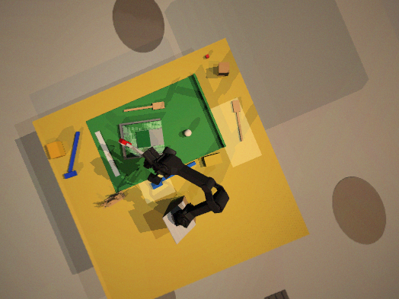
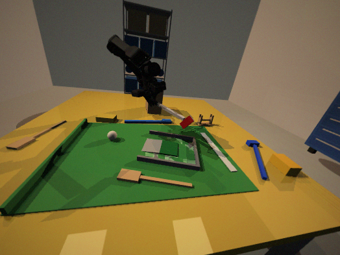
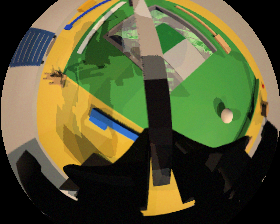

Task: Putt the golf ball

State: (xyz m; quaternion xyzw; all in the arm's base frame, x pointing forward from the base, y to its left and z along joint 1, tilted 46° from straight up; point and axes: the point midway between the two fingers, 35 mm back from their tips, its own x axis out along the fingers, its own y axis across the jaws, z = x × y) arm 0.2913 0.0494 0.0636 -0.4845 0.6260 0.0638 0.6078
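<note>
Right now the red putter is 90 mm ahead of my gripper tip, 80 mm to the left of it and 20 mm above it. From my gripper tip the other things lie so: green mat (180 mm ahead, 10 mm to the left, 150 mm below); grey frame (170 mm ahead, 120 mm to the left, 140 mm below); white golf ball (120 mm ahead, 180 mm to the right, 120 mm below).
</note>
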